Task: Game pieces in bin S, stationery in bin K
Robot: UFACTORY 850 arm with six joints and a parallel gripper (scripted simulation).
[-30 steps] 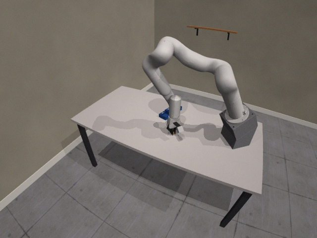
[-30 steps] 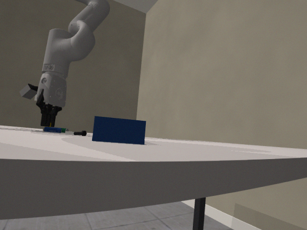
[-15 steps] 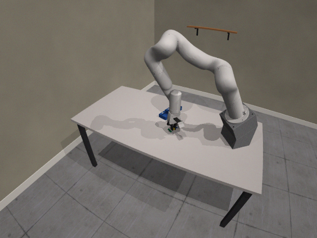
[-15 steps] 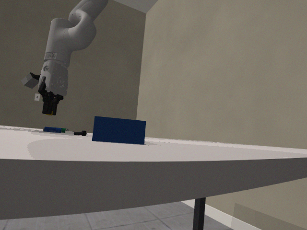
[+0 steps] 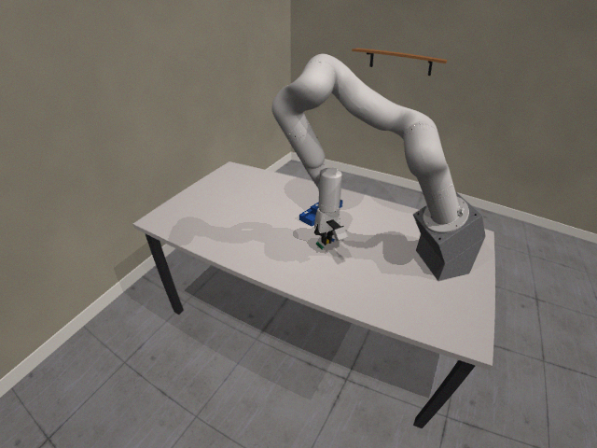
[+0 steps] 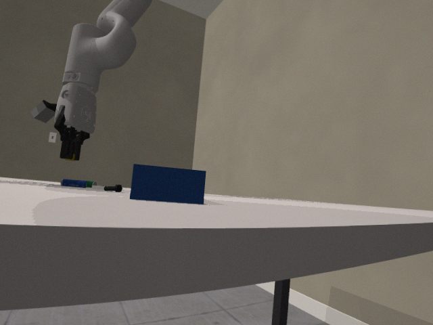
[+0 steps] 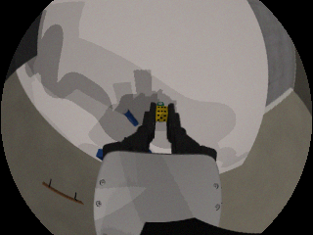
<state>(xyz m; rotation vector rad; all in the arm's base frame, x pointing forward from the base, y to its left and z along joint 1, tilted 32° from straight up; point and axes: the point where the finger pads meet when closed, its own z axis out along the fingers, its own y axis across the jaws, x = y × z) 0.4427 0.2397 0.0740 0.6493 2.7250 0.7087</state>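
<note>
The blue bin is 24 cm to the right of my hand, 21 cm ahead of it and 6 cm below it. From my hand the other things lie so: blue battery 9 cm to the right, 8 cm below, 4 cm ahead; green battery 8 cm below, 5 cm ahead, 2 cm to the right; yellow die 1 cm below.
</note>
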